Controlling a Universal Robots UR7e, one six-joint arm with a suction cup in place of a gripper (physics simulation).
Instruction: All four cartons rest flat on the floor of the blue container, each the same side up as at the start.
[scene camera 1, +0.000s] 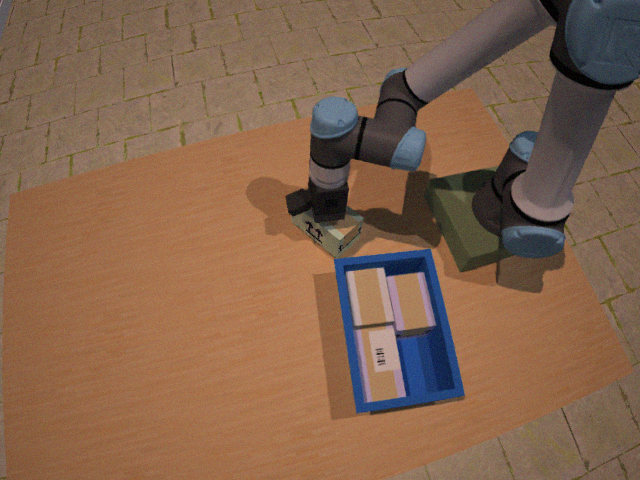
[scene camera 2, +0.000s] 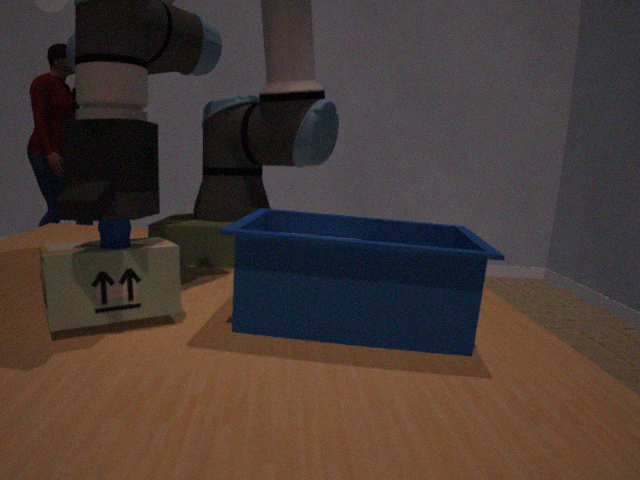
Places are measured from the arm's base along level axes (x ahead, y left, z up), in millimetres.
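Where they show: hand at its tool point: (scene camera 2: 115, 257); arm's base at its link origin: (scene camera 1: 501, 211) (scene camera 2: 232, 217).
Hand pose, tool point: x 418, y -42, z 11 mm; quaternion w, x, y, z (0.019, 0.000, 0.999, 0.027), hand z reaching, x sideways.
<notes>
Each offset is from my tool point to the centre of the thing. "spot": to the spot under its first point. Level surfaces: height alone.
My suction gripper (scene camera 1: 329, 219) (scene camera 2: 114, 235) is on the top of a pale green carton @[28 mm down, 6 mm back, 11 mm right] (scene camera 1: 326, 241) (scene camera 2: 114, 291) and holds it upright, with the two black arrows on its side pointing up. The carton appears slightly above the table, beside the near-base end of the blue container @[18 mm down, 87 mm back, 275 mm left] (scene camera 1: 347, 384) (scene camera 2: 356, 294). Three other cartons lie in the container in scene camera 1: a white-edged one @[27 mm down, 53 mm back, 198 mm left] (scene camera 1: 370, 297), a lilac-edged one @[26 mm down, 134 mm back, 223 mm left] (scene camera 1: 410, 301) next to it, and a lilac-edged one with a barcode label @[26 mm down, 42 mm back, 335 mm left] (scene camera 1: 381, 384). The container wall hides them in scene camera 2.
The container's floor @[spot: 65 mm down, 134 mm back, 332 mm left] (scene camera 1: 416, 361) shows beside the barcoded carton. The arm's green base block (scene camera 1: 454, 227) (scene camera 2: 193, 240) stands on the wooden table @[78 mm down] (scene camera 1: 155, 310) (scene camera 2: 336, 413), near the container. A person in red (scene camera 2: 49, 111) stands behind the table.
</notes>
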